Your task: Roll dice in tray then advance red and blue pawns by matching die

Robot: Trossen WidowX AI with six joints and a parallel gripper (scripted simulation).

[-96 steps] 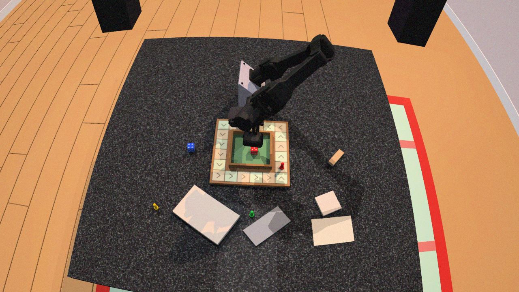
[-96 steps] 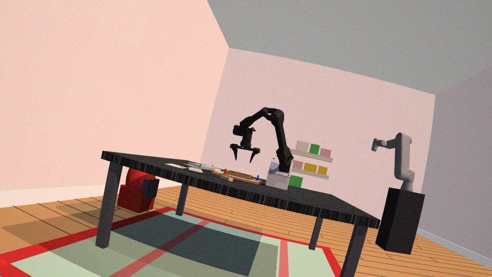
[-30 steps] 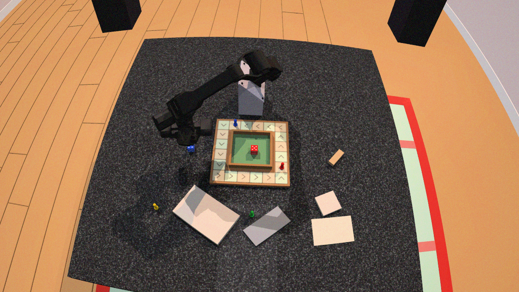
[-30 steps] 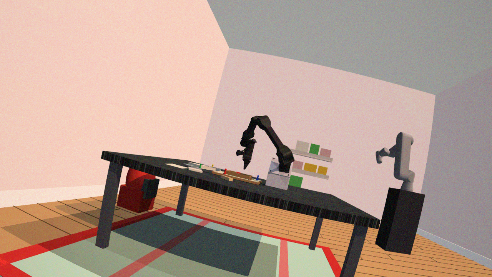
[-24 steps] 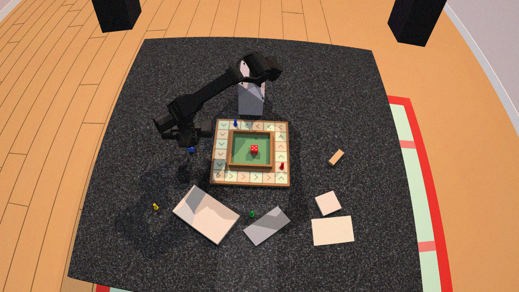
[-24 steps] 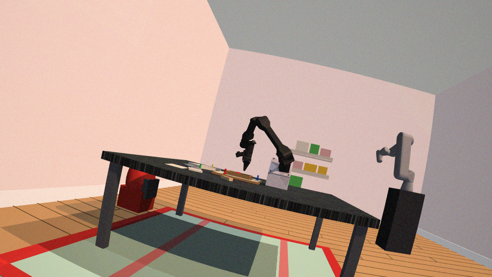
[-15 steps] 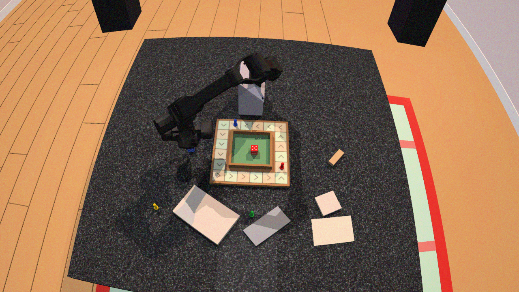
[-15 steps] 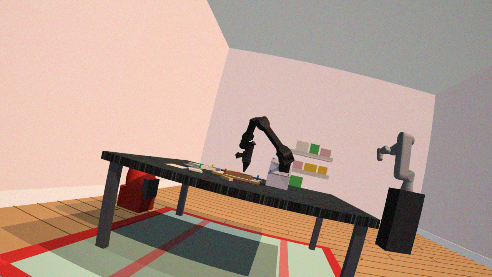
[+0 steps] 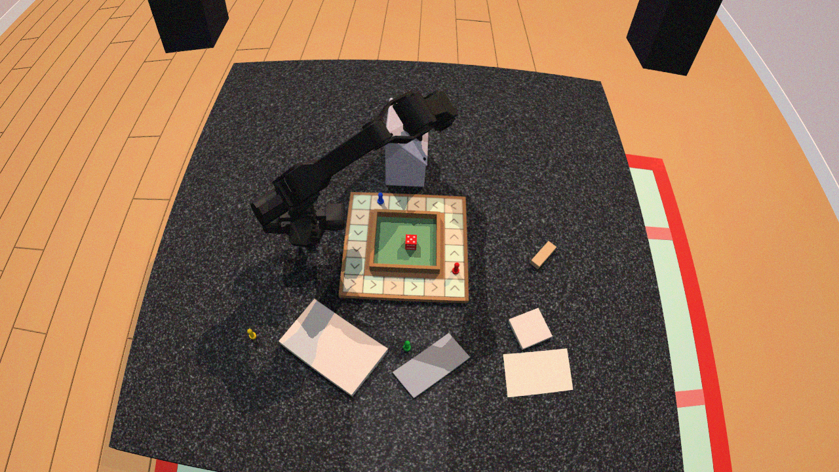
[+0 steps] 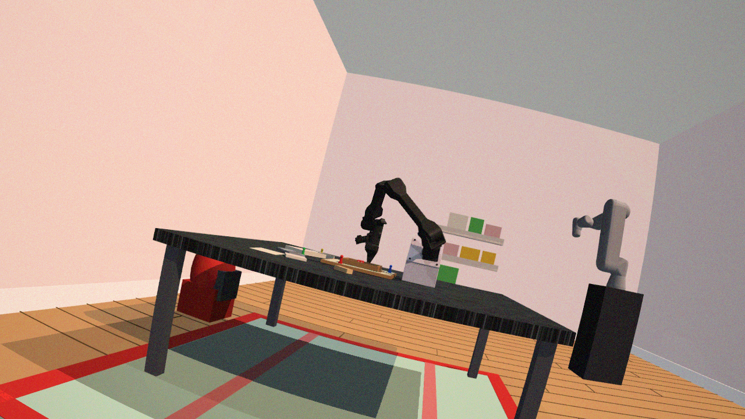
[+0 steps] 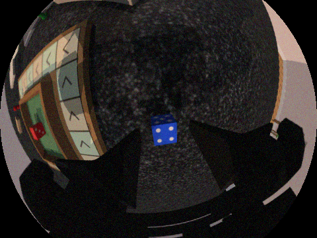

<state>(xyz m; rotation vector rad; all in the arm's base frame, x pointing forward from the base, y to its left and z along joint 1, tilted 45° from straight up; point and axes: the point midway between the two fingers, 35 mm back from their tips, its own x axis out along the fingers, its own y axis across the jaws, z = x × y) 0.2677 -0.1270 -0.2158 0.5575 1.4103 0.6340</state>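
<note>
My gripper tip is 340 mm to the right of the red pawn, 80 mm short of it and 10 mm below it. The rest, counted from my gripper tip: blue pawn (170 mm to the left, 110 mm behind, 10 mm above); yellow pawn (250 mm ahead, 110 mm to the right); green pawn (260 mm ahead, 230 mm to the left).
</note>
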